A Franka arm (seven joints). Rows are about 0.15 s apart.
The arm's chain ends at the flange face. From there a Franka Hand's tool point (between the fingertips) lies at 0.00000 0.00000 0.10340 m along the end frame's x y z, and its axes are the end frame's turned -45 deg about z.
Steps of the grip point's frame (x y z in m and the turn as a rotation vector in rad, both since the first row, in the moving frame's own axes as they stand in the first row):
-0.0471 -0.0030 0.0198 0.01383 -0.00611 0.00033
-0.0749 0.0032 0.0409 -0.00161 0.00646 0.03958
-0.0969 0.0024 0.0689 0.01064 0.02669 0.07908
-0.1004 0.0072 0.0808 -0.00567 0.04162 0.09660
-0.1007 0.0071 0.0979 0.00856 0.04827 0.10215
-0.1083 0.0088 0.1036 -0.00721 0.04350 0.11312
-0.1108 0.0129 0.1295 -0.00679 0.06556 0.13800
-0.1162 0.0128 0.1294 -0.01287 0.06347 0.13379
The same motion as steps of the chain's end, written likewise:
-0.0340 0.0317 0.0198 0.00546 -0.01410 0.00033
-0.0513 0.0556 0.0409 0.00343 0.00571 0.03958
-0.0681 0.0729 0.0689 0.02640 0.01135 0.07908
-0.0695 0.0785 0.0809 0.02542 0.03344 0.09660
-0.0693 0.0802 0.0980 0.04018 0.02808 0.10215
-0.0742 0.0852 0.1037 0.02566 0.03586 0.11312
-0.0748 0.0914 0.1297 0.04156 0.05116 0.13800
-0.0789 0.0945 0.1296 0.03578 0.05398 0.13379

